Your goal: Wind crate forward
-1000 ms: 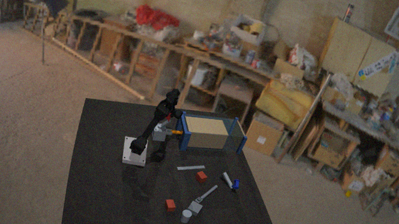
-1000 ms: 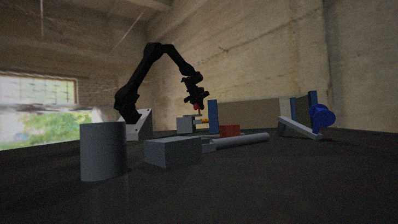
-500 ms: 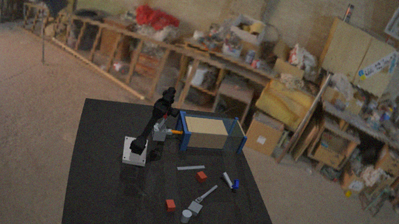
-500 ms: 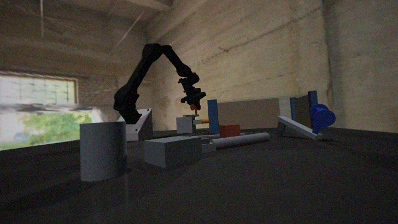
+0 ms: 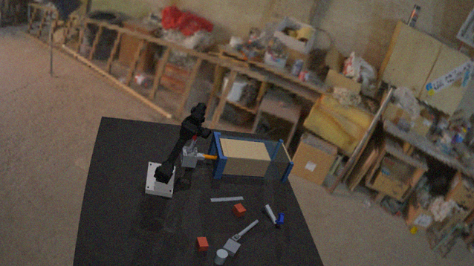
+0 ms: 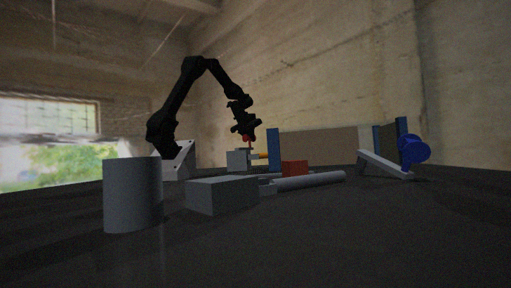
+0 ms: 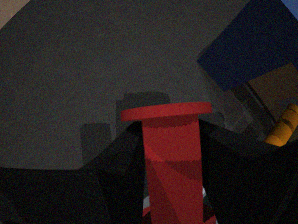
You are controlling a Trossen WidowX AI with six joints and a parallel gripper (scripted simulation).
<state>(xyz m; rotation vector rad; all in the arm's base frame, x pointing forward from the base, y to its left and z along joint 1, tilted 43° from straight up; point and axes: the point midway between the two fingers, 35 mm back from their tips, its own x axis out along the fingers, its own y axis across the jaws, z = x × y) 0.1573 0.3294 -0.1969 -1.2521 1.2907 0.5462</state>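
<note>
The grey winch is 4 cm behind my gripper tip, 13 cm to the right of it and 10 cm below it. Also, from my gripper tip: red knob 1 cm behind, 2 cm to the right; then grey bar 22 cm ahead, 38 cm to the right, 13 cm below; then clear-panelled cubby 37 cm ahead, 6 cm to the right, 2 cm below.
</note>
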